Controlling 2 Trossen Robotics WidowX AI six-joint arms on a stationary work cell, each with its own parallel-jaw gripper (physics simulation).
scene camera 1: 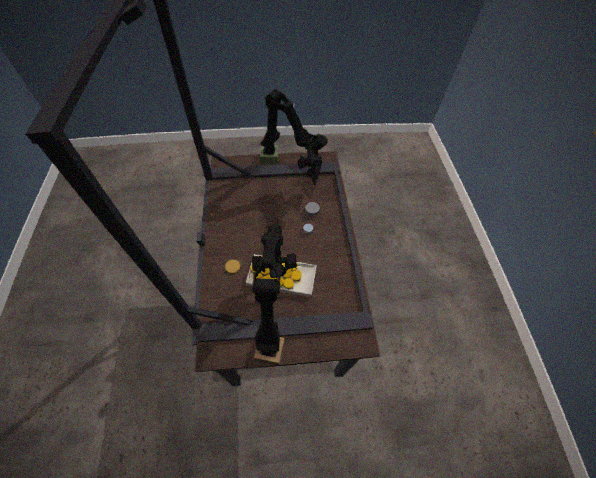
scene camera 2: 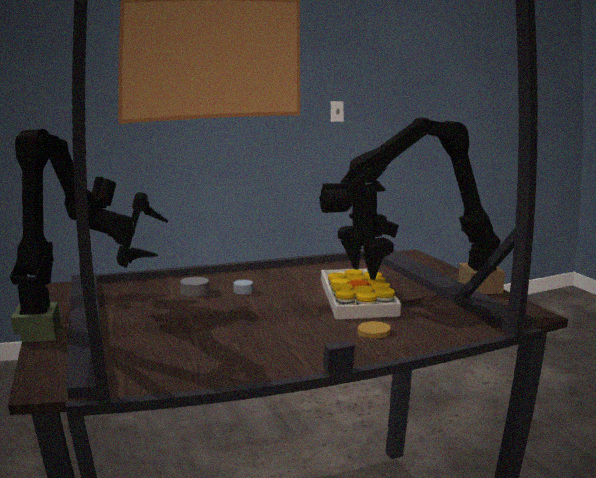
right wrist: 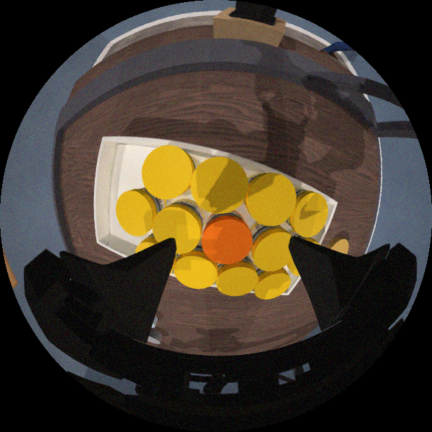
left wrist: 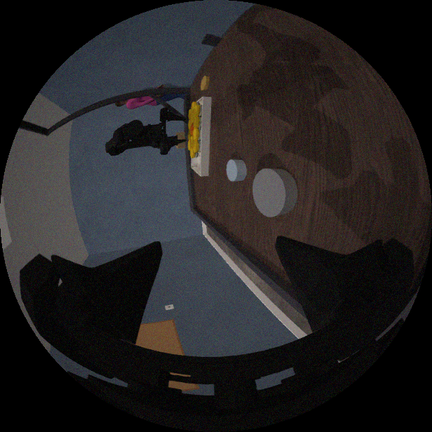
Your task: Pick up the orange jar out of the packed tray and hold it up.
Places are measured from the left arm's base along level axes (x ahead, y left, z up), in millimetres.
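Pixels of known places: left gripper, fingertip midpoint: [scene camera 1: 315,181] [scene camera 2: 162,238]; right gripper, fingertip midpoint: [scene camera 2: 364,274]; left arm's base, link origin: [scene camera 1: 269,150] [scene camera 2: 34,309]; right arm's base, link origin: [scene camera 1: 269,347].
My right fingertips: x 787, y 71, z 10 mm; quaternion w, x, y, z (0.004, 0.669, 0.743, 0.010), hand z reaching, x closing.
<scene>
For each thing: its top centre in the pictures, then the offset to it from my right fingertips.
- orange jar, top centre: [scene camera 2: 359,282] 11 mm back, 4 mm left, 20 mm down
- white tray, top centre: [scene camera 2: 357,285] [scene camera 1: 281,273] 5 mm back, 29 mm left, 36 mm down
- grey disc, top centre: [scene camera 2: 194,280] [scene camera 1: 312,207] 394 mm back, 177 mm left, 38 mm down
- smaller pale blue disc, top centre: [scene camera 2: 243,282] [scene camera 1: 308,227] 269 mm back, 154 mm left, 44 mm down
- tan disc, top centre: [scene camera 2: 374,327] [scene camera 1: 232,266] 50 mm back, 205 mm right, 56 mm down
The orange jar [scene camera 2: 358,283] [right wrist: 227,240] stands in the white tray [scene camera 2: 367,311] [right wrist: 106,190], with yellow-lidded jars packed around it. In the left wrist view its orange lid [left wrist: 192,129] shows small among the yellow ones. My right gripper [scene camera 2: 364,274] [right wrist: 235,244] is open and points down above the tray; in the right wrist view the orange lid lies between its two fingertips, below them, and the fingers hold nothing. In scene camera 1 the right arm hides the orange jar. My left gripper [scene camera 2: 162,238] [left wrist: 219,245] is open and empty, raised over the left end of the table, far from the tray.
A grey disc [scene camera 1: 312,207] [scene camera 2: 194,286] [left wrist: 272,192] and a smaller pale blue disc [scene camera 1: 308,228] [scene camera 2: 243,286] [left wrist: 236,170] lie on the table between the left gripper and the tray. A tan disc [scene camera 1: 232,266] [scene camera 2: 374,329] lies beside the tray. Dark frame posts [scene camera 2: 526,150] rise at the table's edge.
</scene>
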